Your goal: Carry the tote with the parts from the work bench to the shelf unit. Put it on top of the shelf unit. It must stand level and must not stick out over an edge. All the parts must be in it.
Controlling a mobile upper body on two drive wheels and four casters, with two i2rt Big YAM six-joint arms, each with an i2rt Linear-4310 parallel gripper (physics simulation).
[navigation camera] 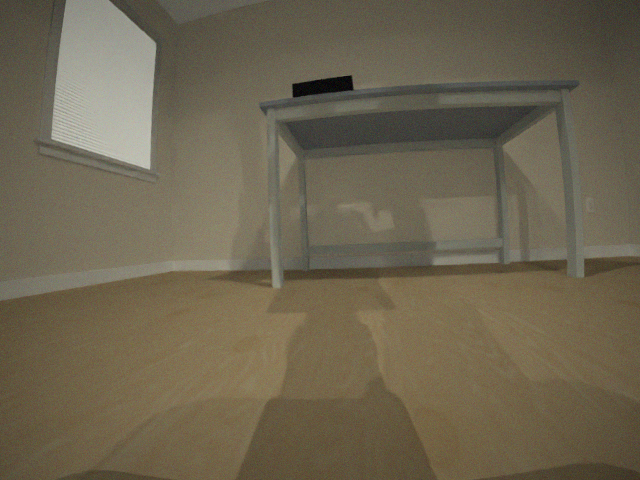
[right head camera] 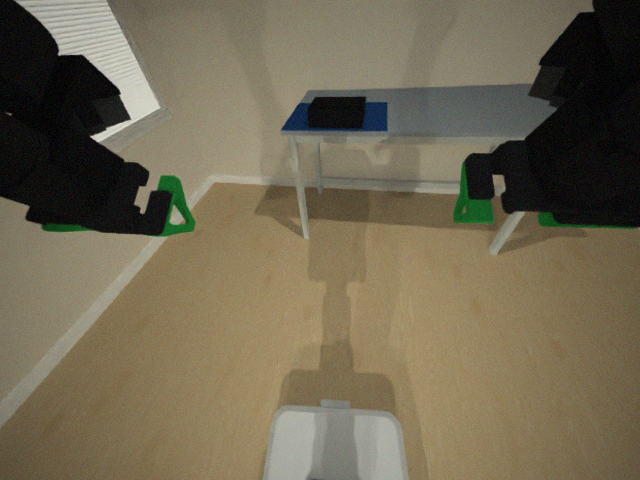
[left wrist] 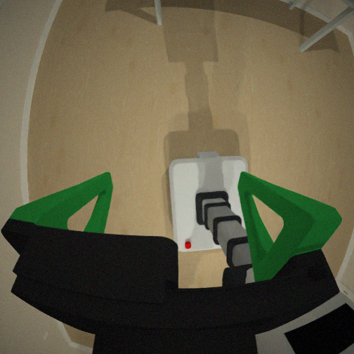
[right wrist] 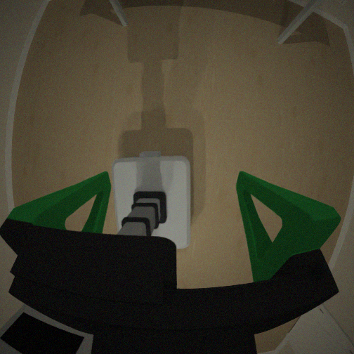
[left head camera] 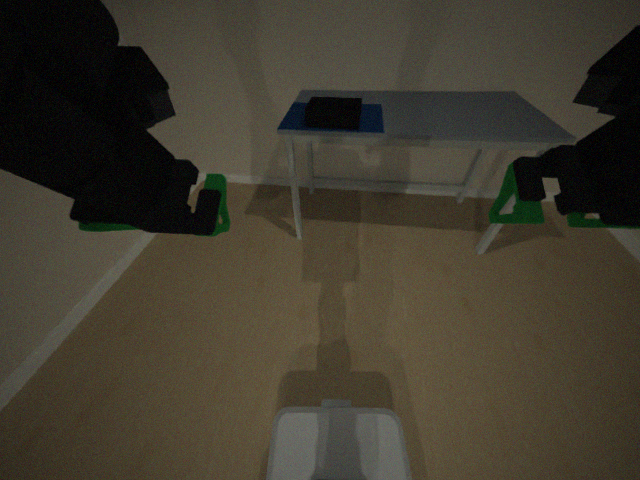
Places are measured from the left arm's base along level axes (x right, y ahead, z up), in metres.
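Where they show: left gripper, between the fingertips: [right head camera: 160, 225] [left head camera: 192, 224]; right gripper, between the fingertips: [right head camera: 496, 219] [left head camera: 529, 219].
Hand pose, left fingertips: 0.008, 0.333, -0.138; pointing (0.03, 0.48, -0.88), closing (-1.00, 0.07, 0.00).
After its pixels a point has its place, as x, y, z.
A black tote [left head camera: 332, 112] @(0.219, 1.527, -0.409) stands on a blue mat [left head camera: 332, 119] at the left end of a grey work bench [left head camera: 423, 116] @(0.771, 1.685, -0.496) against the far wall; it also shows in the right head view [right head camera: 336, 112] @(0.228, 1.526, -0.411) and the navigation view [navigation camera: 322, 86] @(0.221, 1.527, -0.434). Its inside is hidden. My left gripper [left head camera: 213, 205] is open and empty, held up at the left, far from the bench. My right gripper [left head camera: 520, 200] is open and empty at the right, in front of the bench's right end. In both wrist views the green fingers [left wrist: 175, 211] [right wrist: 172, 211] stand wide over the floor.
My white base [left head camera: 337, 443] @(0.224, 0.204, -1.150) is on the tan floor some way in front of the bench. A window with a blind [navigation camera: 113, 105] @(-1.265, 1.855, -0.170) is on the left wall. The bench has thin legs [navigation camera: 275, 214] @(-0.031, 1.546, -1.056) and a low rail.
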